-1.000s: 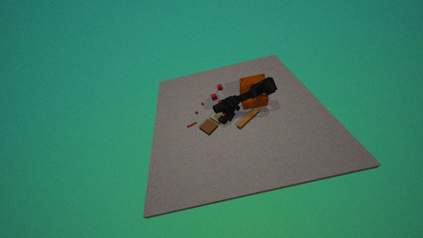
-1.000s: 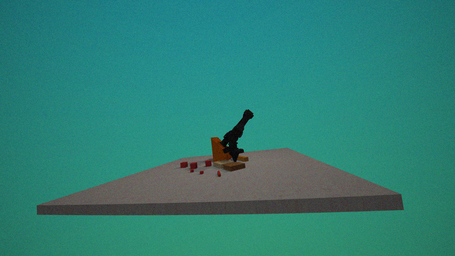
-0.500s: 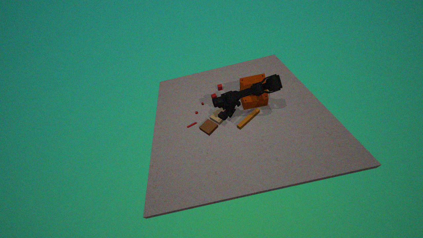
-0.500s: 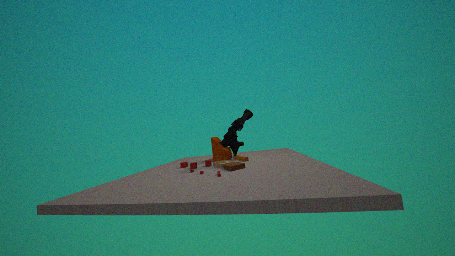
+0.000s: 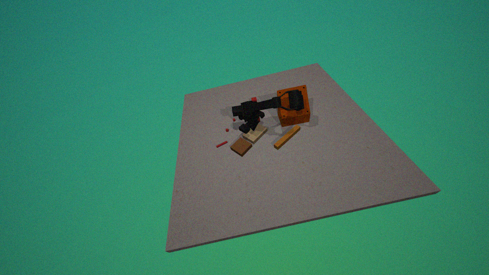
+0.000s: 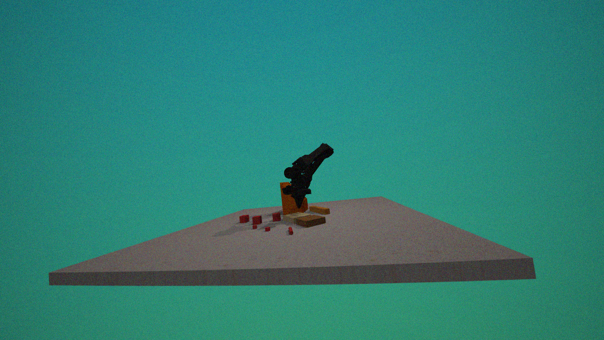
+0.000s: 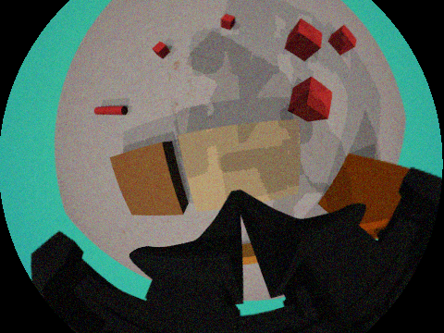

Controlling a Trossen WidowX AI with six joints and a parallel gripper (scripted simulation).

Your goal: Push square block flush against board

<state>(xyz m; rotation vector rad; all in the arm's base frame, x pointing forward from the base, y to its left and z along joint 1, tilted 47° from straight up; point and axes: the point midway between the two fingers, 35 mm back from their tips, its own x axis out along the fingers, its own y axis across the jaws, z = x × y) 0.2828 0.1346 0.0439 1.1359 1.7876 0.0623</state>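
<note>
My gripper tip is 5 cm above the pale tan board, 2 cm to the left of it and 1 cm past it. Round my gripper tip: brown square block (9 cm to the left, 9 cm ahead, 5 cm below); then red rod (22 cm ahead, 6 cm below, 4 cm to the left); then orange-yellow slat (21 cm behind, 5 cm to the left, 5 cm below).
</note>
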